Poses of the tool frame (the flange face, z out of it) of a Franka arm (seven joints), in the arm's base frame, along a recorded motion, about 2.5 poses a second.
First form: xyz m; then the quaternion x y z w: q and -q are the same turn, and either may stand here.
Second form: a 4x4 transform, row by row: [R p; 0 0 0 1], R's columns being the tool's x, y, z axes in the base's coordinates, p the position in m. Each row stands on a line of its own. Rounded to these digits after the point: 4 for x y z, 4 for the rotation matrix.
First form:
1: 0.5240 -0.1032 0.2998 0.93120 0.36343 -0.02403 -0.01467
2: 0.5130 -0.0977 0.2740 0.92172 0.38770 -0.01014 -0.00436
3: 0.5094 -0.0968 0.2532 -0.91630 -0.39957 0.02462 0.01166
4: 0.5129 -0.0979 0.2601 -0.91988 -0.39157 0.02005 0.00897
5: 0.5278 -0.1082 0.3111 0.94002 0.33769 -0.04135 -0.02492
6: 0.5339 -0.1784 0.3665 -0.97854 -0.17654 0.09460 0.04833
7: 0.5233 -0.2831 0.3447 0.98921 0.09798 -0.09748 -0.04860
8: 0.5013 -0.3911 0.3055 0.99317 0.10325 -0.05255 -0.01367
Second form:
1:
0.7347 0.6761 -0.0554 0.5240
0.6776 -0.7354 0.0099 -0.1032
-0.0341 -0.0448 -0.9984 0.2998
0 0 0 1

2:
0.6992 0.7146 -0.0221 0.5130
0.7148 -0.6993 0.0002 -0.0977
-0.0153 -0.0159 -0.9998 0.2740
0 0 0 1

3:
0.6795 0.7317 -0.0544 0.5094
0.7328 -0.6804 0.0017 -0.0968
-0.0358 -0.0410 -0.9985 0.2532
0 0 0 1

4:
0.6925 0.7200 -0.0439 0.5129
0.7208 -0.6932 0.0008 -0.0979
-0.0299 -0.0322 -0.9990 0.2601
0 0 0 1

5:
0.7685 0.6328 -0.0946 0.5278
0.6369 -0.7707 0.0189 -0.1082
-0.0609 -0.0748 -0.9953 0.3111
0 0 0 1

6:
0.9198 0.3364 -0.2022 0.5339
0.3546 -0.9330 0.0612 -0.1784
-0.1681 -0.1280 -0.9774 0.3665
0 0 0 1

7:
0.9618 0.1844 -0.2024 0.5233
0.2033 -0.9761 0.0770 -0.2831
-0.1833 -0.1153 -0.9763 0.3447
0 0 0 1

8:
0.9732 0.2037 -0.1072 0.5013
0.2065 -0.9783 0.0163 -0.3911
-0.1016 -0.0380 -0.9941 0.3055
0 0 0 1

